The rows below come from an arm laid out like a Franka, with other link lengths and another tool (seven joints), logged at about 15 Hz.
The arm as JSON. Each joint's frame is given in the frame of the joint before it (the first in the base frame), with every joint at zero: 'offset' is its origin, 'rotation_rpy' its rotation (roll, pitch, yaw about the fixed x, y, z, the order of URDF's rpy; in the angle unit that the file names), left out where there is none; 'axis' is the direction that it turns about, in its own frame. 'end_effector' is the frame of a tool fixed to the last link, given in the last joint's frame.
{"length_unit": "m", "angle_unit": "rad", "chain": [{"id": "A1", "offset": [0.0, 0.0, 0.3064], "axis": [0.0, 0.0, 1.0]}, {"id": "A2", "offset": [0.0, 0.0, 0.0], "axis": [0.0, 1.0, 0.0]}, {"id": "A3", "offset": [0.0, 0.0, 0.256], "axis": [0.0, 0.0, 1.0]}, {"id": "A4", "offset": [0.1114, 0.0, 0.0], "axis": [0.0, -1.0, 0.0]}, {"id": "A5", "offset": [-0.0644, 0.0, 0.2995], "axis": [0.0, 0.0, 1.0]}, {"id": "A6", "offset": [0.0, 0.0, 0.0], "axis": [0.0, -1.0, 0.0]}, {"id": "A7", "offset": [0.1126, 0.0, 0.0], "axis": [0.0, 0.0, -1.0]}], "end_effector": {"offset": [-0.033, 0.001, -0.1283], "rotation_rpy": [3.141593, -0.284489, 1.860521]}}
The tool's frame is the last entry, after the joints.
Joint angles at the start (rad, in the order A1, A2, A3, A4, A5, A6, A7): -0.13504 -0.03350 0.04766 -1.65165 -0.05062 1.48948 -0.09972
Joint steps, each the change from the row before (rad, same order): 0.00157 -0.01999 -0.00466 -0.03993 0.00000 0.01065 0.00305; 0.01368 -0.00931 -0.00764 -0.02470 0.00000 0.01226 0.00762; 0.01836 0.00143 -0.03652 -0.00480 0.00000 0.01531 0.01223; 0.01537 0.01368 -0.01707 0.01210 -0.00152 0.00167 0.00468; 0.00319 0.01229 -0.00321 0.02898 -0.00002 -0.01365 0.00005; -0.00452 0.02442 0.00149 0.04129 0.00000 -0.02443 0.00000; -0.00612 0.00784 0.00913 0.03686 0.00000 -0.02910 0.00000; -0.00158 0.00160 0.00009 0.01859 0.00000 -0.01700 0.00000; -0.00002 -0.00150 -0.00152 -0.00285 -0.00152 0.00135 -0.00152; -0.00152 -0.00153 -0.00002 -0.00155 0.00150 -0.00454 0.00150; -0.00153 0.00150 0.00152 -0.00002 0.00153 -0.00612 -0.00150; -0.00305 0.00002 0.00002 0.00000 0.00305 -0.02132 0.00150; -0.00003 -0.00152 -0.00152 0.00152 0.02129 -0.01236 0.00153
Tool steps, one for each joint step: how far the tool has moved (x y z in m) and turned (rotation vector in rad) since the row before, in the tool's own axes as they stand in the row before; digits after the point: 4 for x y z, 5 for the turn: -0.0005 -0.0049 0.0054 0.00705 0.00324 0.00751; 0.0023 -0.0003 0.0049 0.00252 0.00029 0.00164; -0.0084 -0.0013 -0.0007 -0.01726 0.00140 0.02569; -0.0025 0.0033 0.0007 -0.00157 -0.00048 0.00602; 0.0002 0.0021 -0.0045 -0.00295 -0.00115 0.00014; -0.0021 0.0034 -0.0033 0.00586 0.00267 0.00584; 0.0033 -0.0002 -0.0073 0.00052 -0.00043 -0.00135; 0.0009 -0.0015 -0.0047 -0.00066 0.00031 0.00226; -0.0009 -0.0006 0.0001 0.00048 -0.00118 0.00026; -0.0002 -0.0011 0.0003 0.00279 0.00325 0.00376; 0.0000 -0.0003 0.0012 0.00684 0.00410 0.00016; -0.0004 -0.0029 0.0017 0.01696 0.01089 0.00917; 0.0027 -0.0010 0.0006 0.00127 0.02326 0.00008
